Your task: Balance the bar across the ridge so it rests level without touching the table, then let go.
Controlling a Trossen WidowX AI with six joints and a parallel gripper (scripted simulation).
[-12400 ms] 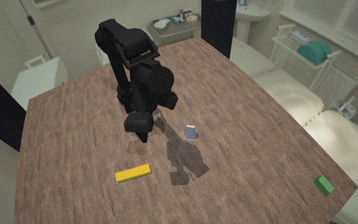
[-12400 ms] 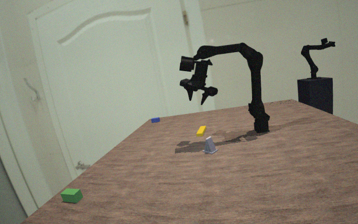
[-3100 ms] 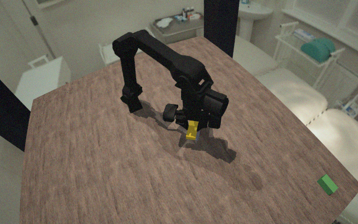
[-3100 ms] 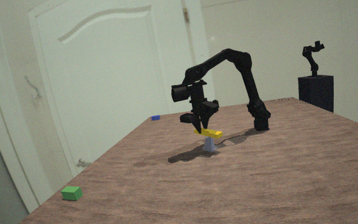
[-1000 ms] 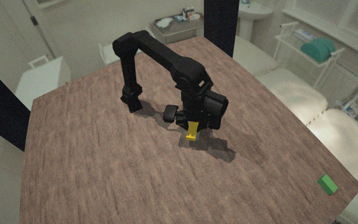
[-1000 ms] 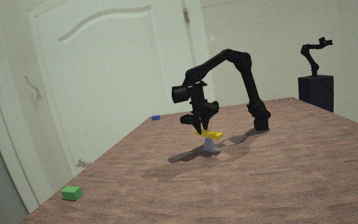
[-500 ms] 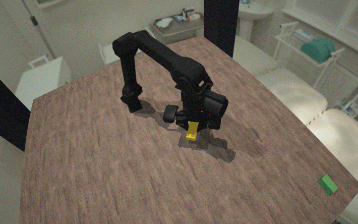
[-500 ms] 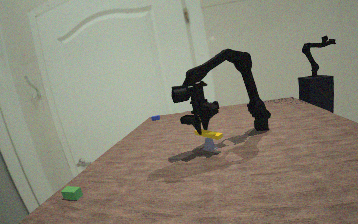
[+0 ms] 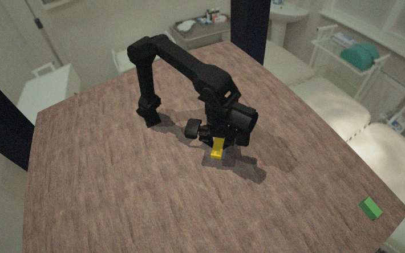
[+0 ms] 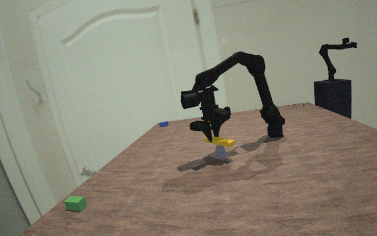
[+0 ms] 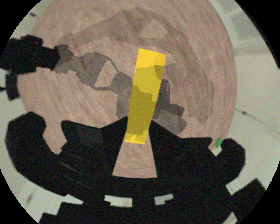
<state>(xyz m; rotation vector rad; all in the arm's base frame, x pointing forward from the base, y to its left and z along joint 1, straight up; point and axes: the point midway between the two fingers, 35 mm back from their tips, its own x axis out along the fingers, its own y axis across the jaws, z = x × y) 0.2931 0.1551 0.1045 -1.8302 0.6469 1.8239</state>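
Right now the yellow bar is 2 cm behind my gripper tip and 2 cm to the left of it. Also, from my gripper tip: small blue block 45 cm ahead, 66 cm to the right, 5 cm below; green block 45 cm ahead, 34 cm to the left, 5 cm below.
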